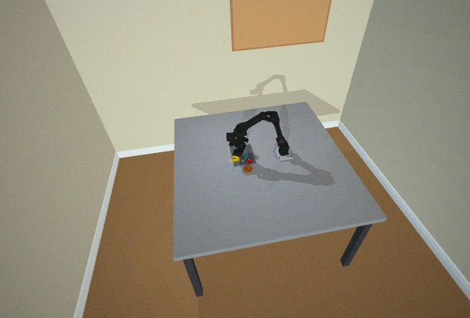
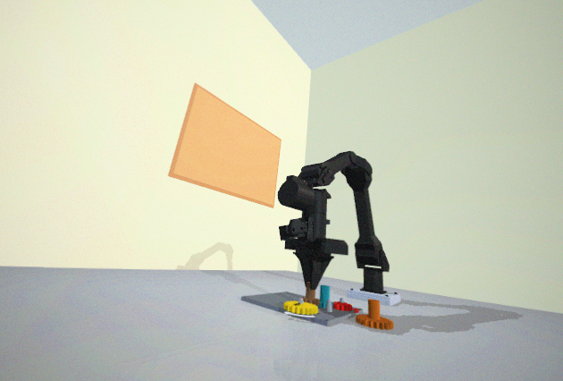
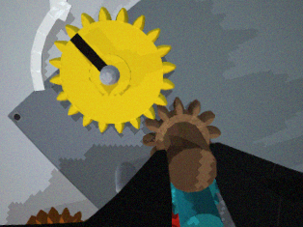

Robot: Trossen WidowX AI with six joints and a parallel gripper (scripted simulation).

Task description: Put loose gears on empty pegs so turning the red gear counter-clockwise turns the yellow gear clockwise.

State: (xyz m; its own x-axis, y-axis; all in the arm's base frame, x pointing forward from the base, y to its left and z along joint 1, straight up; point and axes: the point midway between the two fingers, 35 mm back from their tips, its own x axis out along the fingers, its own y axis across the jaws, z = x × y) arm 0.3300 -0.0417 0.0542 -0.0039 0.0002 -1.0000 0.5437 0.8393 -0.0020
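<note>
My gripper tip is now 1 cm above the brown gear. From my gripper tip the other things lie so: yellow gear: 5 cm ahead, 1 cm to the left, 2 cm below; then teal gear: 3 cm behind, 2 cm to the left, 2 cm below; then red gear: 5 cm behind, 5 cm to the left, 3 cm below.
</note>
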